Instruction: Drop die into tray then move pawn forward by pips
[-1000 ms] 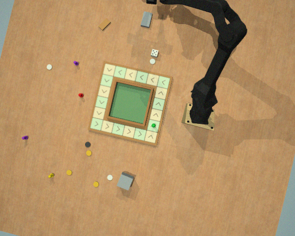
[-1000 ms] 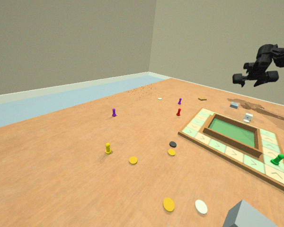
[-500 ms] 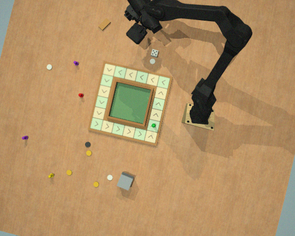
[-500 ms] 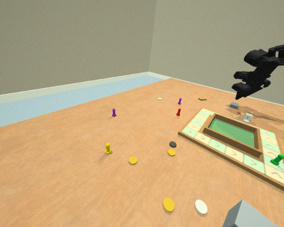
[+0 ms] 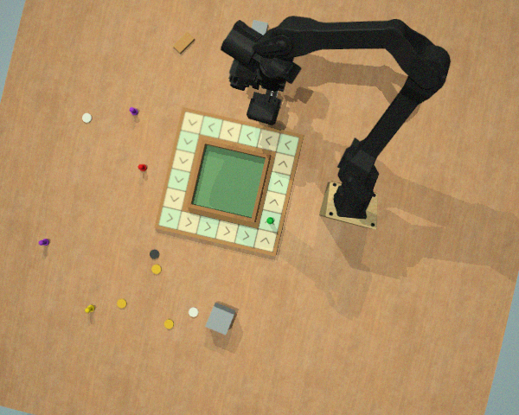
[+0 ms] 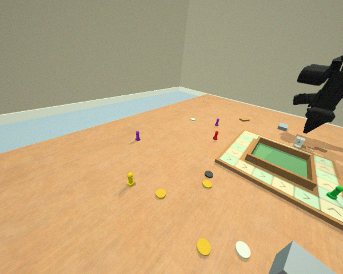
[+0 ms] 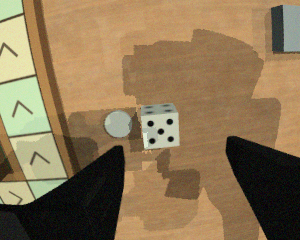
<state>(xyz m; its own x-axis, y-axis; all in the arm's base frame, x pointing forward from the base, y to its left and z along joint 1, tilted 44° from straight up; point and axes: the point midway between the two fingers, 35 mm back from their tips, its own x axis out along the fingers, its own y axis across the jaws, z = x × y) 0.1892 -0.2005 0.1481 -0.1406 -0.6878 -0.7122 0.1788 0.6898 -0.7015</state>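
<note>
Right now my gripper tip is 10 mm to the right of the white die and 40 mm above it. The rest, counted from my gripper tip: green dice tray (80 mm ahead, 220 mm to the left, 50 mm below); then tan block (210 mm ahead, 100 mm to the right, 50 mm below); then green pawn (30 mm behind, 300 mm to the left, 30 mm below).
</note>
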